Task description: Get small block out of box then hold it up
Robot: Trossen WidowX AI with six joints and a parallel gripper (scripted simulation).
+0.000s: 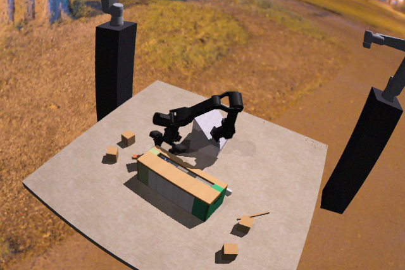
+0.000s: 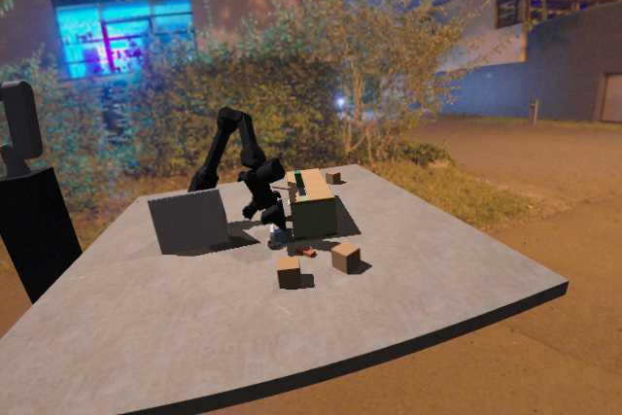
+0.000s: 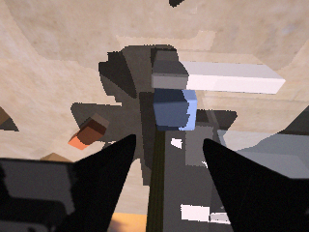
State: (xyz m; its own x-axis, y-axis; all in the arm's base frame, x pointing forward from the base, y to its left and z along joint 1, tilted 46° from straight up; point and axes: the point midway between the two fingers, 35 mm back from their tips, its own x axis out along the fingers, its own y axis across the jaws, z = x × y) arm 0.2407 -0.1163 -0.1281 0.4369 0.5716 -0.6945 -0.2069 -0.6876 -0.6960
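The small blue block is 3 cm below my gripper tip, 2 cm behind it and 1 cm to the left of it. Round my gripper tip: reddish piece (12 cm to the right, 4 cm below, 3 cm ahead); box (16 cm to the left, 10 cm ahead, 2 cm above); thin stick (52 cm to the left, 12 cm ahead, 4 cm below).
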